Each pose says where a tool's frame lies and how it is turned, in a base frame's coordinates. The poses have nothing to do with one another.
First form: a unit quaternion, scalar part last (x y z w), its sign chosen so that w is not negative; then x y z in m.
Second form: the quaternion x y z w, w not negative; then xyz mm. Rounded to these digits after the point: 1 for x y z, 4 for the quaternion.
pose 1, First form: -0.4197, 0.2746, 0.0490, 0.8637, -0.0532, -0.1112, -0.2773
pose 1, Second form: -0.4197, 0.2746, 0.0490, 0.8637, -53.2, -111.2, -277.3
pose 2, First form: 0.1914, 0.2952, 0.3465, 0.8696, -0.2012, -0.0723, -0.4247
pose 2, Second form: 0.1914, 0.2952, 0.3465, 0.8696, -201.2, -72.3, -424.7
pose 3, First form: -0.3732, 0.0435, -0.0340, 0.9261, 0.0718, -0.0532, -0.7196
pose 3, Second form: -0.3732, 0.0435, -0.0340, 0.9261, 71.8, -53.2, -719.6
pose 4, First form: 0.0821, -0.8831, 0.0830, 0.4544, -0.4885, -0.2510, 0.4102
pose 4, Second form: 0.0821, -0.8831, 0.0830, 0.4544, -488.5, -251.0, 410.2
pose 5, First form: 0.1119, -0.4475, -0.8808, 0.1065, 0.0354, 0.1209, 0.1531
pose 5, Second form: 0.1119, -0.4475, -0.8808, 0.1065, 35.4, 120.9, 153.1
